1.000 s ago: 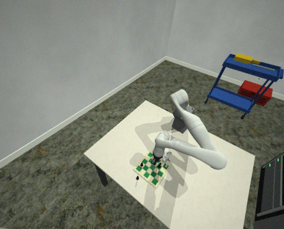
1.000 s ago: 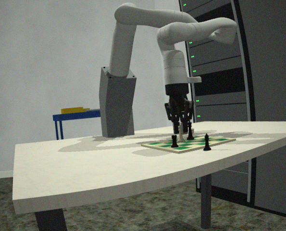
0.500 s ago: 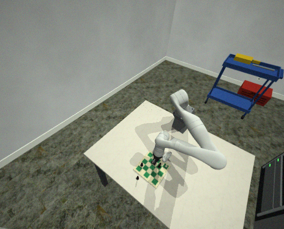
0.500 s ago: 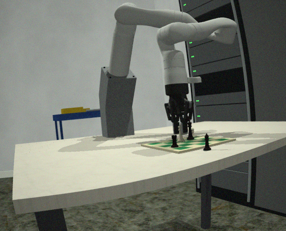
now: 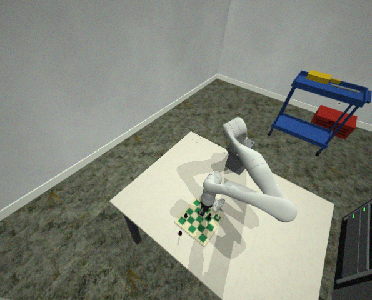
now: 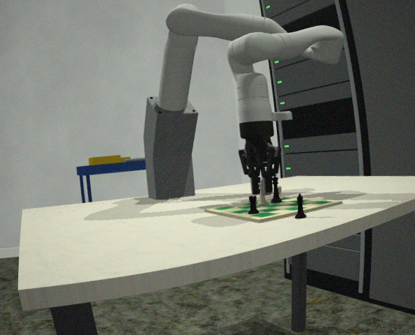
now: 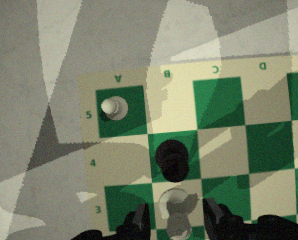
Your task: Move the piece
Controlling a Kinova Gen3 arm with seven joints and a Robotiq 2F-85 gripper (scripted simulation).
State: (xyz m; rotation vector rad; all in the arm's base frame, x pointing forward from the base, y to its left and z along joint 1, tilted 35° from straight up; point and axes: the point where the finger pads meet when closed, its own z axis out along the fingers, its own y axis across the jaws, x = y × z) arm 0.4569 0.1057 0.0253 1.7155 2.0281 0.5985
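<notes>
The white piece lies 1 cm below my hand. Round my hand: white pawn 5 cm behind, 7 cm to the left, 3 cm below; chessboard 4 cm ahead, 1 cm to the left, 4 cm below; tall black piece 1 cm behind, 4 cm to the left, 1 cm below.
</notes>
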